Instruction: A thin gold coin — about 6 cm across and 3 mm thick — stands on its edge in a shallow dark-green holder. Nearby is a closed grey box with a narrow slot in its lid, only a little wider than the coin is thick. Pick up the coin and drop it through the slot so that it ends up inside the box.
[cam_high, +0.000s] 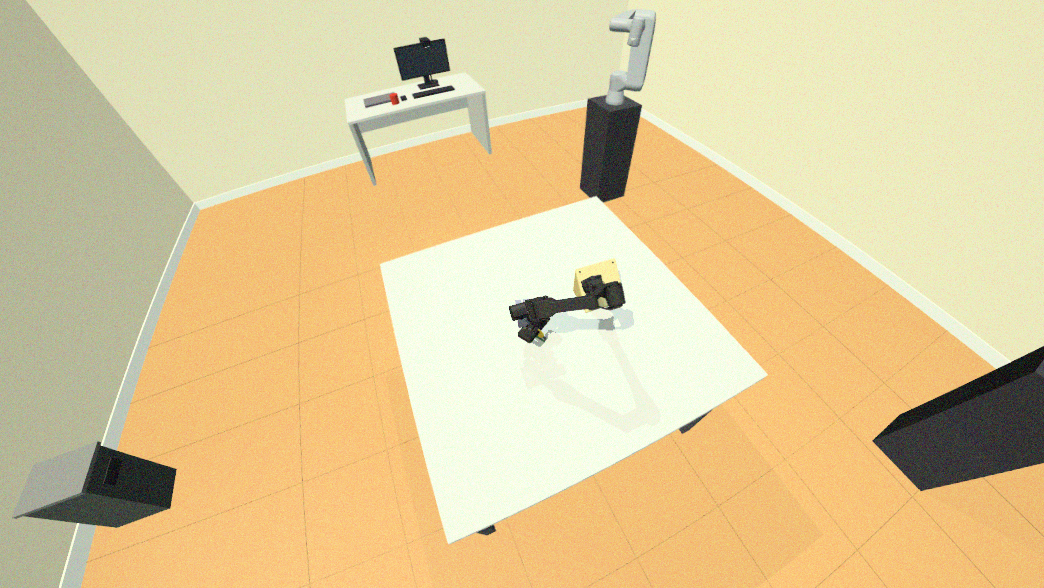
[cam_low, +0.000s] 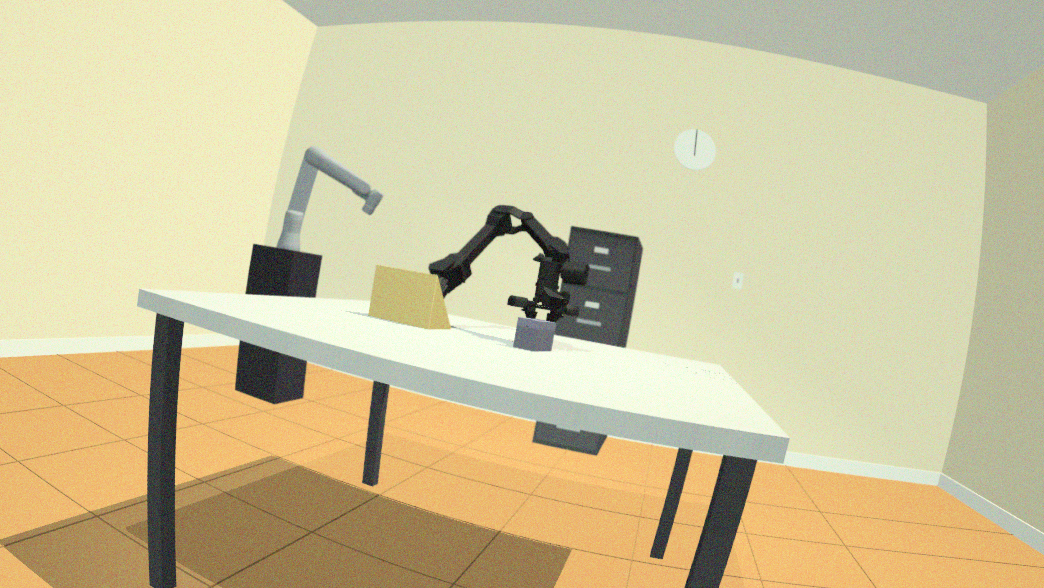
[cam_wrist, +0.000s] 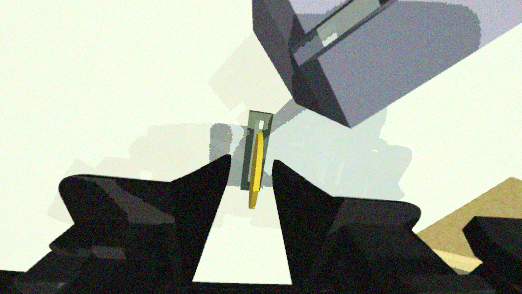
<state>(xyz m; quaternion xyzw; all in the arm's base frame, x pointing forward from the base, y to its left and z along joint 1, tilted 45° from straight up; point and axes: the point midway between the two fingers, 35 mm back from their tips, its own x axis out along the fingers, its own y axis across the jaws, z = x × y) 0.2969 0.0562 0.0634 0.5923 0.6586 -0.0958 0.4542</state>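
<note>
The gold coin lies 10 mm above my gripper tip.
</note>
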